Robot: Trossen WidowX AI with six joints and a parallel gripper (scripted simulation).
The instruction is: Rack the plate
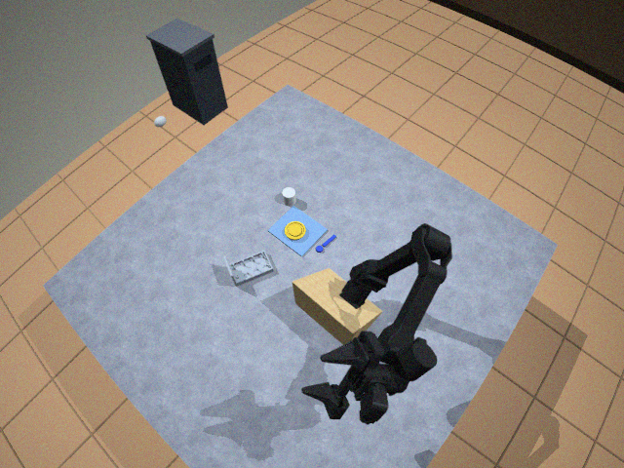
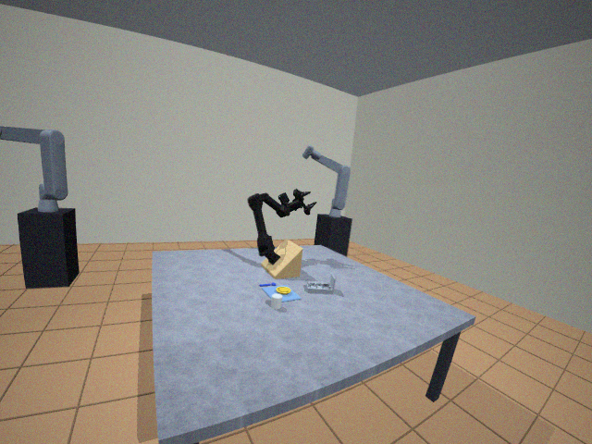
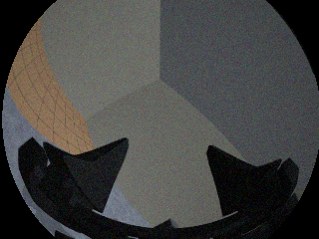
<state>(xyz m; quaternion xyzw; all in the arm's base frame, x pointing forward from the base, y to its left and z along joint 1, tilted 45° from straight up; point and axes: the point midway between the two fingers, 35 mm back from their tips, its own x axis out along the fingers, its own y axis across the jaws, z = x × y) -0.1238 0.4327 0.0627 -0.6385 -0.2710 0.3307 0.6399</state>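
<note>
The yellow plate lies 410 mm ahead of my gripper tip, 370 mm to the right of it and 410 mm below it. Also, from my gripper tip: light blue mat: 410 mm ahead, 380 mm to the right, 420 mm below; blue spoon: 310 mm ahead, 390 mm to the right, 420 mm below; grey dish rack: 420 mm ahead, 170 mm to the right, 400 mm below.
</note>
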